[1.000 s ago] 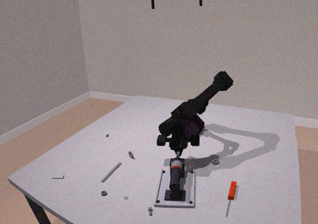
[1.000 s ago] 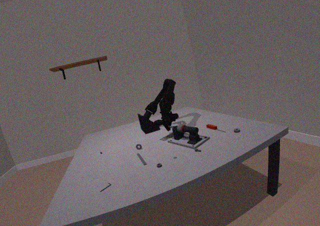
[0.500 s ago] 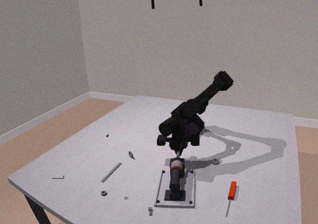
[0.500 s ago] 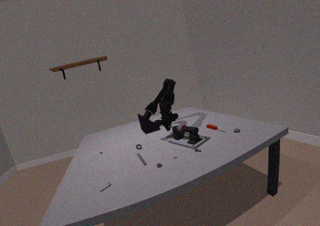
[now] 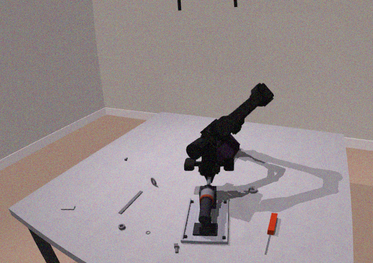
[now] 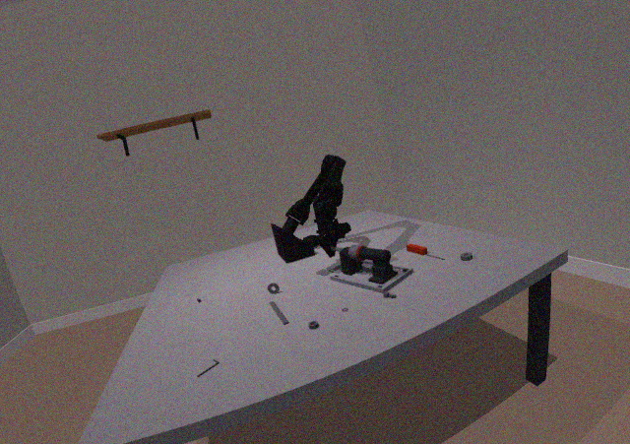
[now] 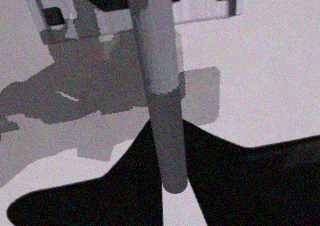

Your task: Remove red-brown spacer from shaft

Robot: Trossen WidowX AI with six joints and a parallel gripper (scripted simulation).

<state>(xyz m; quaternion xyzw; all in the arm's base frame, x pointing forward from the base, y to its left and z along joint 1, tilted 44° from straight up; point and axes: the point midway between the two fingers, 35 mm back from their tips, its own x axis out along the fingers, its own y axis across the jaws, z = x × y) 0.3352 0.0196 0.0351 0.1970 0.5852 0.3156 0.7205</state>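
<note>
My gripper tip is now 7 cm short of the grey shaft, 2 cm to the right of it and 3 cm below it. From my gripper tip the other things lie so: flat metal bar (16 cm ahead, 28 cm to the right, 4 cm below); then small bolt (33 cm ahead, 1 cm to the right, 4 cm below); then light grey spacer (14 cm ahead, 3 cm to the left, 3 cm above).
</note>
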